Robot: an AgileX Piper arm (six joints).
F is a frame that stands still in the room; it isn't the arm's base.
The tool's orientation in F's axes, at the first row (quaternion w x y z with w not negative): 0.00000 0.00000 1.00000 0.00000
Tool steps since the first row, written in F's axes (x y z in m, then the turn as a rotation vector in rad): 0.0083 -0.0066 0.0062 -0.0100 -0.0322 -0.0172; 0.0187 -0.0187 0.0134 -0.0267 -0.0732 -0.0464; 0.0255 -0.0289 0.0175 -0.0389 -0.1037 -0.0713; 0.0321 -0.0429 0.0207 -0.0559 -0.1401 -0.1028; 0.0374 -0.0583 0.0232 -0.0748 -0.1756 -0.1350; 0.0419 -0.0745 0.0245 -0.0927 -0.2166 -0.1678; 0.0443 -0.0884 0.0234 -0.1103 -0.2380 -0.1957; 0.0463 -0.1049 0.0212 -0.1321 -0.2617 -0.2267; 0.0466 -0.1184 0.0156 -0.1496 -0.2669 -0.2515
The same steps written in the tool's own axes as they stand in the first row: -0.0083 -0.0066 -0.0062 0.0100 -0.0322 0.0172; -0.0187 -0.0187 -0.0134 0.0267 -0.0732 0.0464; -0.0255 -0.0289 -0.0175 0.0389 -0.1037 0.0713; -0.0321 -0.0429 -0.0207 0.0559 -0.1401 0.1028; -0.0374 -0.0583 -0.0232 0.0748 -0.1756 0.1350; -0.0419 -0.0745 -0.0245 0.0927 -0.2166 0.1678; -0.0443 -0.0884 -0.0234 0.1103 -0.2380 0.1957; -0.0463 -0.1049 -0.0212 0.1321 -0.2617 0.2267; -0.0466 -0.1184 -0.0156 0.1496 -0.2669 0.2515
